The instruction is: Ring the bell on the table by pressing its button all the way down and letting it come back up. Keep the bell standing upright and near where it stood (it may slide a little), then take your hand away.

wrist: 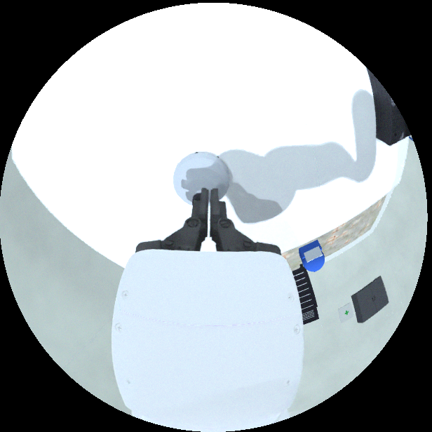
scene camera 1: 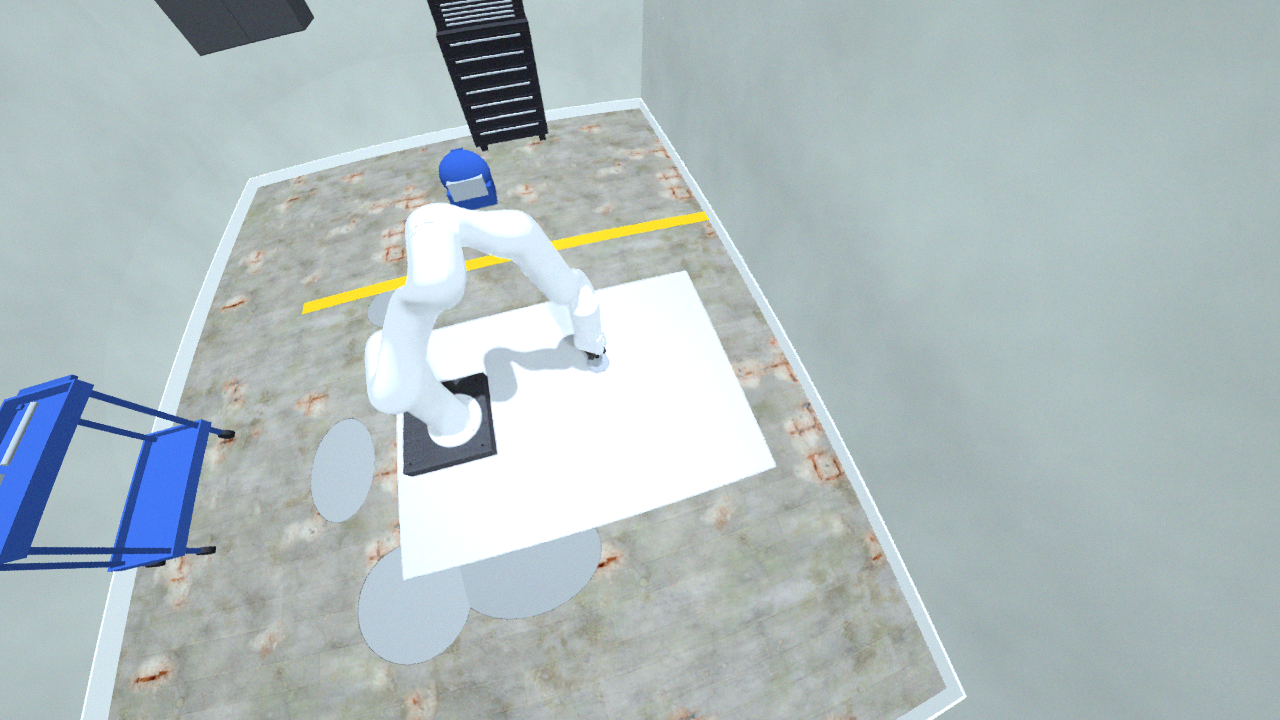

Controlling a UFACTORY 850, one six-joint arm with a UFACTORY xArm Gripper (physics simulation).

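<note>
The bell (scene camera 1: 601, 365) (wrist: 200, 172) is a pale, round dome standing upright on the white table (scene camera 1: 626, 447) (wrist: 125, 100). My gripper (scene camera 1: 595, 355) (wrist: 209, 199) is shut with nothing between its fingers. Its fingertips point down over the bell, overlapping the near part of the dome in the wrist view. The dark button (wrist: 196, 197) shows in part beside the left finger, which hides the rest of it. I cannot tell whether the fingertips touch the button or how far down it is. The arm's shadow falls across the dome.
The black base plate (scene camera 1: 447, 461) (wrist: 387, 117) of the arm stands on the table. A blue welding helmet (scene camera 1: 463, 168) (wrist: 312, 256) and a black tool cabinet (scene camera 1: 494, 80) (wrist: 306, 297) are beyond the table. A blue cart (scene camera 1: 165, 483) stands at the left in the scene view.
</note>
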